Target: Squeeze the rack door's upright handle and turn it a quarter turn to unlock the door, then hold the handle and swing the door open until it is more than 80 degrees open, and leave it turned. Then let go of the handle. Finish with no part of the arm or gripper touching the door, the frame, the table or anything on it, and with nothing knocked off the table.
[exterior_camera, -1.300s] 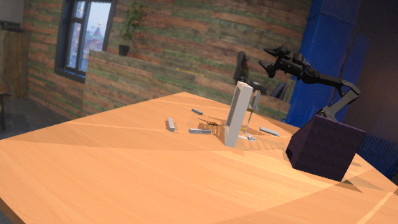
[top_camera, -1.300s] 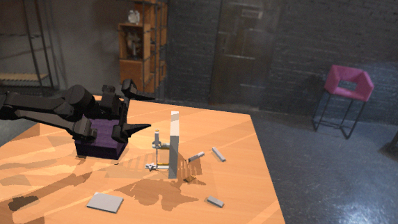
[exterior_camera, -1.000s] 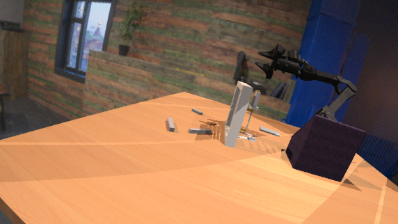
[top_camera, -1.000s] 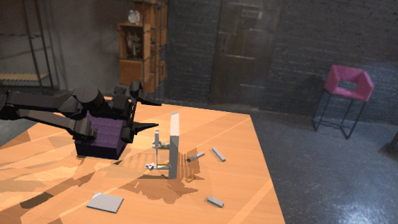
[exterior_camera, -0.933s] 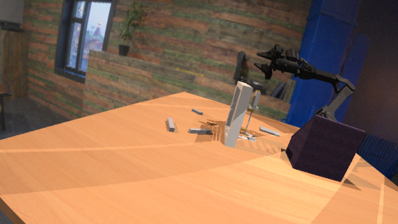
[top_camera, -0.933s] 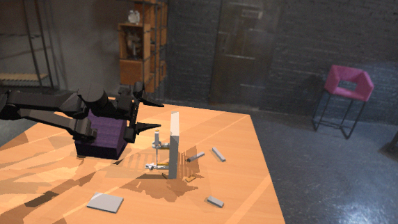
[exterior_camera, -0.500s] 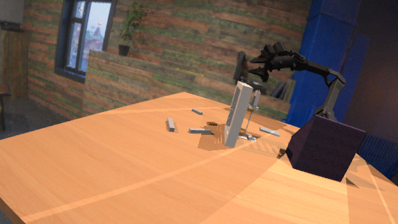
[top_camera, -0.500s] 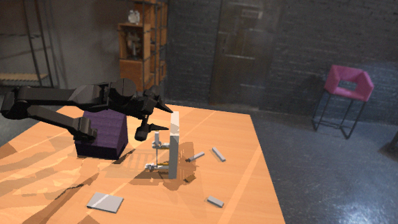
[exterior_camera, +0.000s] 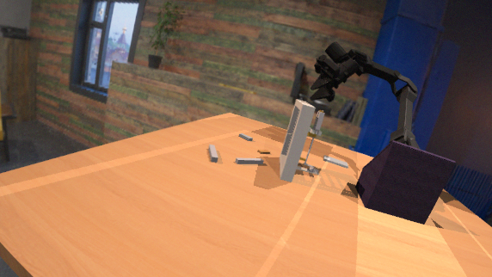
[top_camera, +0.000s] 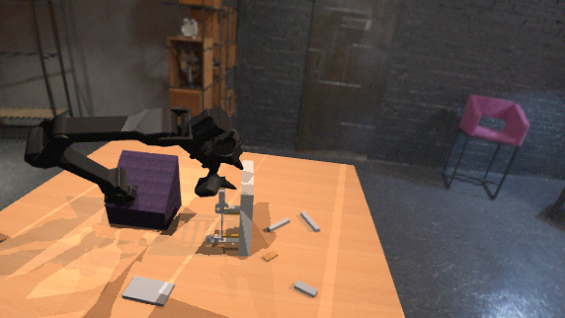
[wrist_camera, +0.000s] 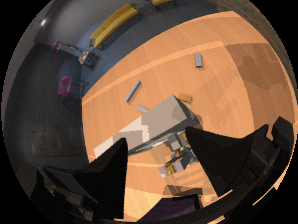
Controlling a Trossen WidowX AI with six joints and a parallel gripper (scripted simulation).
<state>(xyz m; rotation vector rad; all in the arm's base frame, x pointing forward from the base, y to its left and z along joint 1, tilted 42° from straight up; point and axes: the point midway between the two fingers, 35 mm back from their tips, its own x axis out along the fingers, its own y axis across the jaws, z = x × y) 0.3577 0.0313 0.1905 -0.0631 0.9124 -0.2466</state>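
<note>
Right now my gripper tip is 5 cm past the handle, 2 cm to the right of it and 12 cm above it. The rest, counted from my gripper tip: flat grey plate 20 cm behind, 18 cm to the right, 25 cm below; brown block 10 cm ahead, 2 cm to the right, 25 cm below.
</note>
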